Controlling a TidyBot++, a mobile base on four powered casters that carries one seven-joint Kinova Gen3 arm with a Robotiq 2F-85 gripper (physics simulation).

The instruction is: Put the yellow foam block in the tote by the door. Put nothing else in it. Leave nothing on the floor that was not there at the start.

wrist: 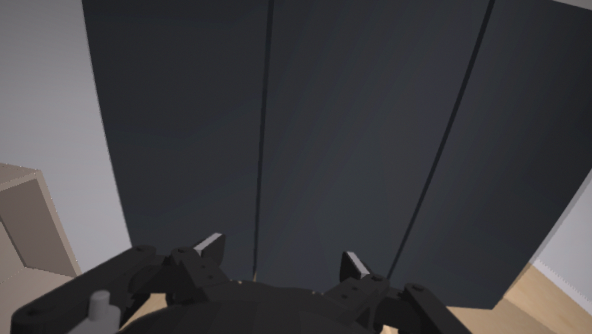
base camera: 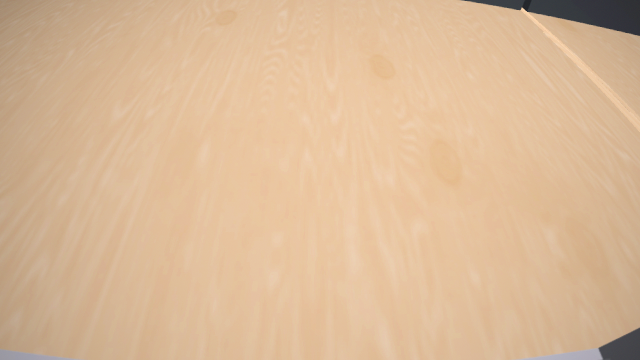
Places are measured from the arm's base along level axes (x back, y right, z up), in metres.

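Pixels of known places: gripper, between the fingertips: [wrist: 282,256].
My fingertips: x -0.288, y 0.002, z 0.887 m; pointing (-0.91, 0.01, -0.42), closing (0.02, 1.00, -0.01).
Note:
Behind a point stands the place of what it marks.
My gripper [wrist: 282,256] {y 0.002, x -0.288, z 0.887 m} is open in the wrist view, its two fingers wide apart with nothing between them. Dark panels stand beyond the fingertips. The yellow foam block does not show in either view. The tote and the door cannot be made out in either view.
Tall dark panels [wrist: 345,150] [base camera: 590,15] with narrow seams stand on the pale wood floor [base camera: 300,200] {y 0.013, x -0.376, z -0.396 m} [wrist: 555,295] {y 2.485, x -1.355, z -0.396 m}. A beige open-fronted shelf unit [wrist: 56,225] {y -0.820, x -0.693, z 0.453 m} is at the left of the wrist view, by a grey wall [wrist: 45,90] {y -1.131, x -1.022, z 0.874 m}. A light strip [base camera: 580,60] crosses the floor at the right.

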